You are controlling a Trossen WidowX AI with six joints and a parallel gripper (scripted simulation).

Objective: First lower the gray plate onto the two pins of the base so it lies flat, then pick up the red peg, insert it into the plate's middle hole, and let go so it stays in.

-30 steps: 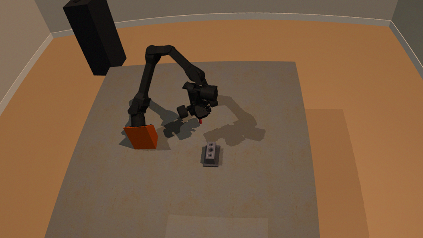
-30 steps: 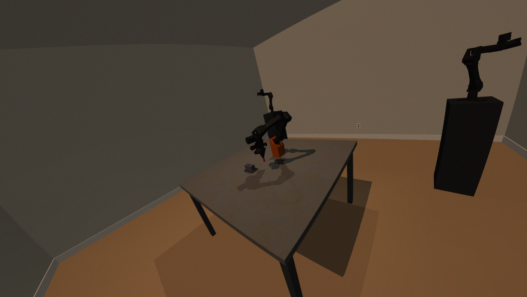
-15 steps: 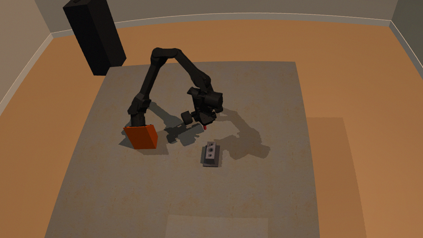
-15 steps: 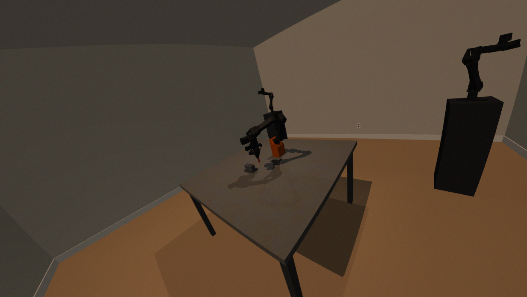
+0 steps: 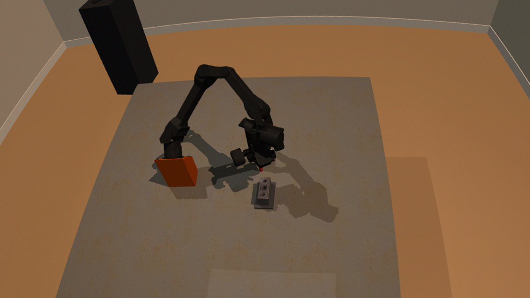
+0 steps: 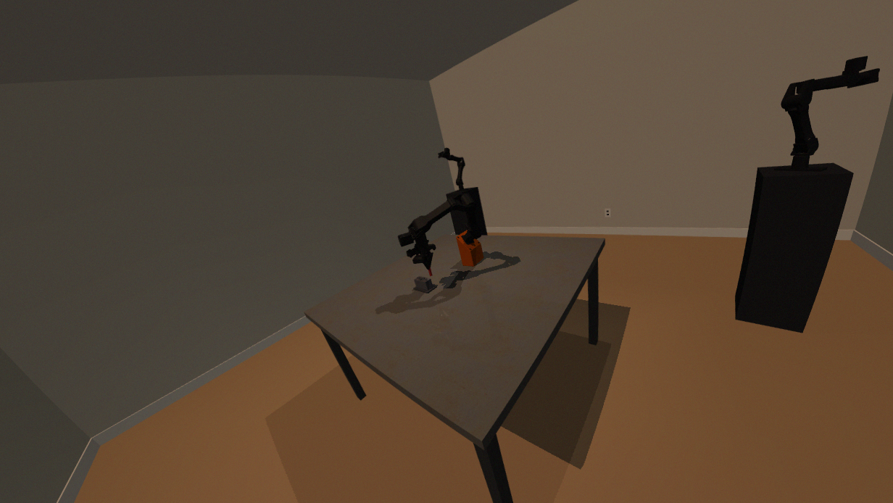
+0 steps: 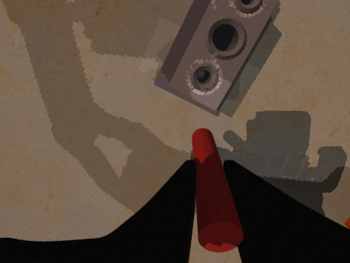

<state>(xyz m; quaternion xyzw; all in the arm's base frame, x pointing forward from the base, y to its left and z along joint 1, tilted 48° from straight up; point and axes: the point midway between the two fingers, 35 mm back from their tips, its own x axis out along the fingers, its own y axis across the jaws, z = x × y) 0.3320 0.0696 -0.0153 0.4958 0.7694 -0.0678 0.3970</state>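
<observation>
My gripper tip is 80 mm above the gray plate, 60 mm to the left of it and 20 mm short of it. Round my gripper tip: red peg right at my gripper tip; then base 110 mm below, 60 mm to the right, 20 mm ahead.
</observation>
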